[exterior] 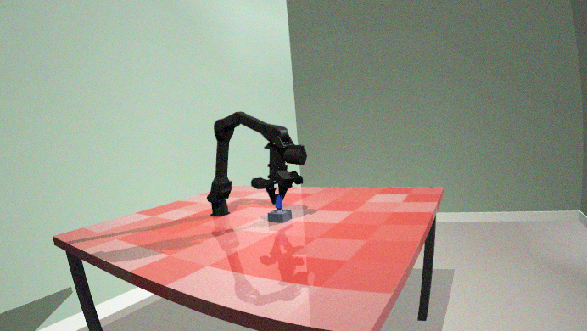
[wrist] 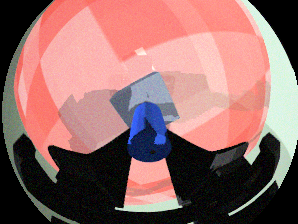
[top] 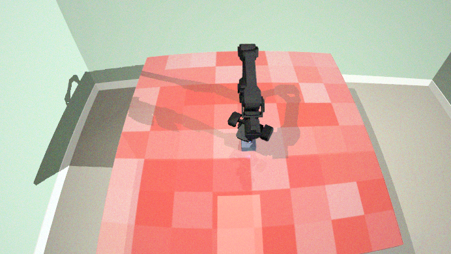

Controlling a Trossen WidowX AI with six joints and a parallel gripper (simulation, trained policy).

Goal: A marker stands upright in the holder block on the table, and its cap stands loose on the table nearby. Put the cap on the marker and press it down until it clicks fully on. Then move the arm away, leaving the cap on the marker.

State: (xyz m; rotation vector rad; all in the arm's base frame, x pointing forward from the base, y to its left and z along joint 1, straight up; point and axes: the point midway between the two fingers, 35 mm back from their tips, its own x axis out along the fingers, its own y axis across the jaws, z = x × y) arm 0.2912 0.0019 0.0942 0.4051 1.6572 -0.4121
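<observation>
The blue cap is 1 cm to the right of my gripper tip, 1 cm ahead of it and 1 cm above it. Also, from my gripper tip: holder block (4 cm below, 1 cm to the right, 1 cm ahead).
</observation>
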